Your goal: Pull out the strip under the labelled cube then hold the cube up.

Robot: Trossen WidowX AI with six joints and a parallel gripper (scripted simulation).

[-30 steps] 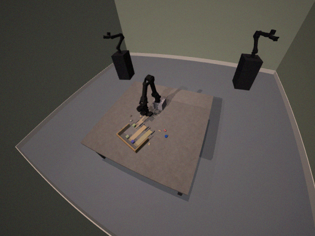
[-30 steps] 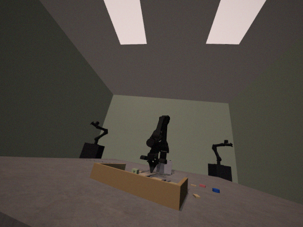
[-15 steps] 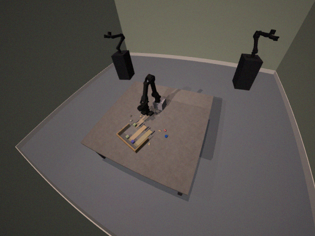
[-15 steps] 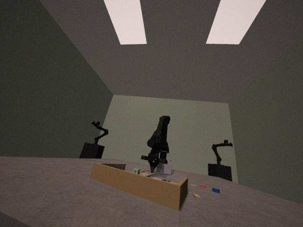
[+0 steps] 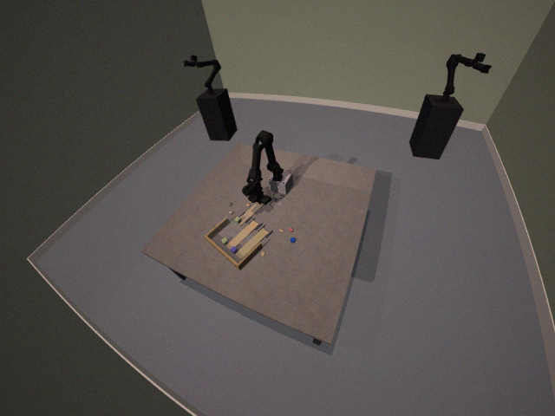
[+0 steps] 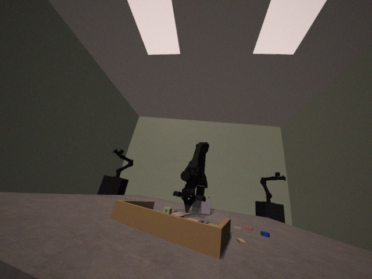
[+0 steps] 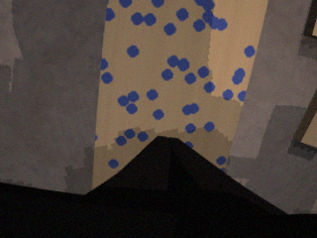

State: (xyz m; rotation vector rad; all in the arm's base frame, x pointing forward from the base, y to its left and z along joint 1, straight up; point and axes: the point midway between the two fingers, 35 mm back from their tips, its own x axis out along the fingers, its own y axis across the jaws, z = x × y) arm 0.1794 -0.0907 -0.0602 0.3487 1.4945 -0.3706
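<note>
The strip is 9 cm ahead of my gripper tip and 4 cm to the right of it. The rest, counted from my gripper tip: blue disc 25 cm ahead, 29 cm to the left; then red piece 18 cm ahead, 26 cm to the left; then tan bit 38 cm ahead, 14 cm to the left.
</note>
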